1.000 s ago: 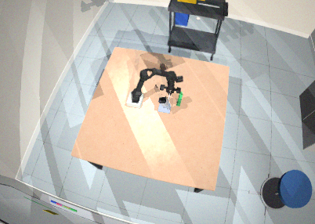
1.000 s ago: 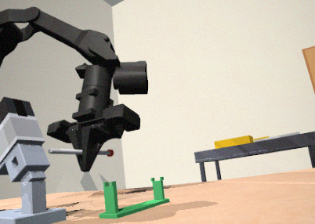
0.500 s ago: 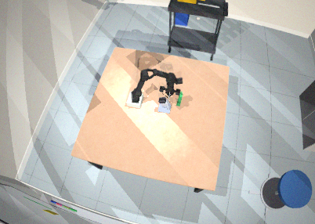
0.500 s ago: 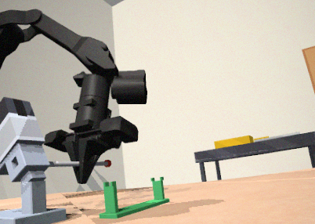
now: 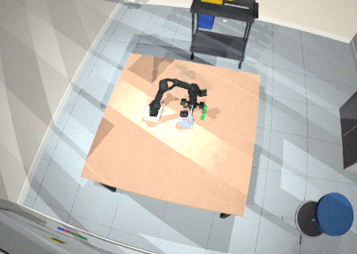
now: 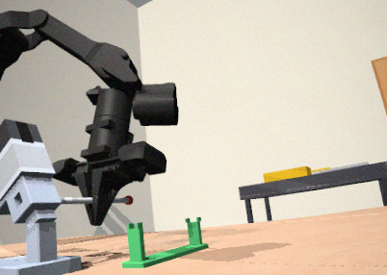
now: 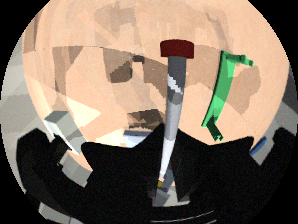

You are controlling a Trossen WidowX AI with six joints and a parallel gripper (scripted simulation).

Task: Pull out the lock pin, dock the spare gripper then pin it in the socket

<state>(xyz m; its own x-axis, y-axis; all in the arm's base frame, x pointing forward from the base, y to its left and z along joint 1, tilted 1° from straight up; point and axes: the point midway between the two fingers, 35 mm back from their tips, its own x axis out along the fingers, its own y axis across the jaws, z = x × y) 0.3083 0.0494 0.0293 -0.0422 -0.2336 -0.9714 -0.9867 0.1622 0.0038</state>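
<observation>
My gripper tip is 3 cm past the socket and 9 cm to the left of it. Also, from my gripper tip: spare gripper: 4 cm behind, 9 cm to the right, 7 cm above; green cradle: 10 cm ahead, 1 cm to the left, 2 cm below.
</observation>
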